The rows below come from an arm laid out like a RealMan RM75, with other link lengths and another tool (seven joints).
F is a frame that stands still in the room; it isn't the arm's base.
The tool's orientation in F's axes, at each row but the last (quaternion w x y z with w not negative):
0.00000, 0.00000, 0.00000, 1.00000
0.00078, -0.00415, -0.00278, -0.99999
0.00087, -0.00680, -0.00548, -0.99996
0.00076, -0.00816, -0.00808, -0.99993
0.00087, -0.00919, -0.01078, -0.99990
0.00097, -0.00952, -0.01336, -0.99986
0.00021, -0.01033, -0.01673, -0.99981
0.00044, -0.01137, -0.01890, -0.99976
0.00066, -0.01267, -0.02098, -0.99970
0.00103, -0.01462, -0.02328, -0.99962
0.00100, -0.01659, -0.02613, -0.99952
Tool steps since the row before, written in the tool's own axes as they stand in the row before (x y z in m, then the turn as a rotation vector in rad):
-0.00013, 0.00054, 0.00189, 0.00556, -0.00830, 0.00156
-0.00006, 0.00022, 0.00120, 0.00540, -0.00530, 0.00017
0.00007, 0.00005, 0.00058, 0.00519, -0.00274, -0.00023
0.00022, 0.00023, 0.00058, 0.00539, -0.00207, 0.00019
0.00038, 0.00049, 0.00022, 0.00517, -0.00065, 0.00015
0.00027, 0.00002, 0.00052, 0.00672, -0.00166, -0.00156
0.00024, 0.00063, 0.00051, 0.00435, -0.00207, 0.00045
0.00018, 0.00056, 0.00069, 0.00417, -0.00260, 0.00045
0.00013, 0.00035, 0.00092, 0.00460, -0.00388, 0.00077
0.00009, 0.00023, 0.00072, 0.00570, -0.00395, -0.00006
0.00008, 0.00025, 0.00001, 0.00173, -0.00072, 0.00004
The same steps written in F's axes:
0.00013, -0.00054, 0.00189, -0.00556, 0.00830, 0.00156
0.00007, -0.00021, 0.00120, -0.00541, 0.00529, 0.00019
-0.00006, -0.00004, 0.00058, -0.00520, 0.00273, -0.00019
-0.00021, -0.00022, 0.00059, -0.00539, 0.00207, 0.00024
-0.00037, -0.00049, 0.00024, -0.00517, 0.00065, 0.00023
-0.00026, -0.00001, 0.00053, -0.00675, 0.00161, -0.00148
-0.00023, -0.00061, 0.00054, -0.00434, 0.00208, 0.00047
-0.00016, -0.00053, 0.00071, -0.00416, 0.00261, 0.00045
-0.00011, -0.00031, 0.00094, -0.00459, 0.00391, 0.00072
-0.00007, -0.00020, 0.00073, -0.00571, 0.00394, -0.00008
-0.00008, -0.00025, 0.00003, -0.00173, 0.00072, 0.00006

